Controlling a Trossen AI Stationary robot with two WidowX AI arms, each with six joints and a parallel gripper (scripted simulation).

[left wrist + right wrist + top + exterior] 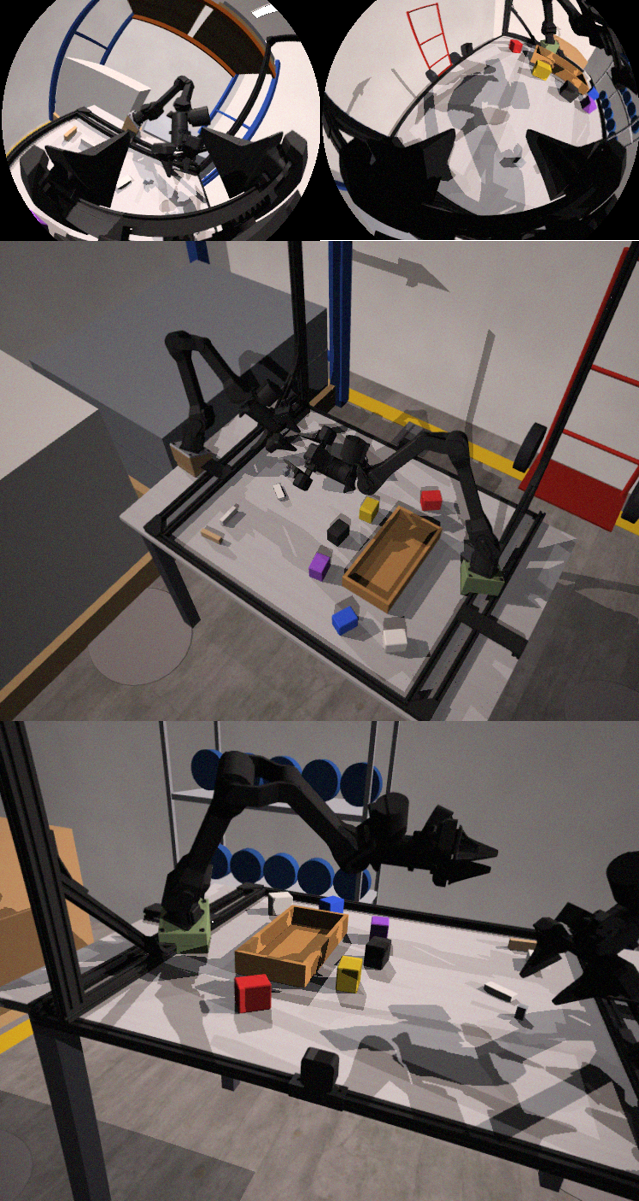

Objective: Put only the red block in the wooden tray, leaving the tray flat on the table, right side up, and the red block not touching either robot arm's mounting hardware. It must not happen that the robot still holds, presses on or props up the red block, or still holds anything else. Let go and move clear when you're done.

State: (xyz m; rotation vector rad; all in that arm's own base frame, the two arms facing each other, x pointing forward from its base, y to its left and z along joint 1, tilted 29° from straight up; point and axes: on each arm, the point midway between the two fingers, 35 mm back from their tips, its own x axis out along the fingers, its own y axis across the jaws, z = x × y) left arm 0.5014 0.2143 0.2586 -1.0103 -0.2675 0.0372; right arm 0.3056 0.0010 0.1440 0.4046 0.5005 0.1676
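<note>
Right now the red block is 190 mm behind my left hand, 350 mm to the left of it and 230 mm below it. Round my left hand: yellow block 60 mm behind, 200 mm to the left, 230 mm below; then black block 50 mm ahead, 150 mm to the left, 230 mm below; then purple block 190 mm ahead, 160 mm to the left, 230 mm below.
</note>
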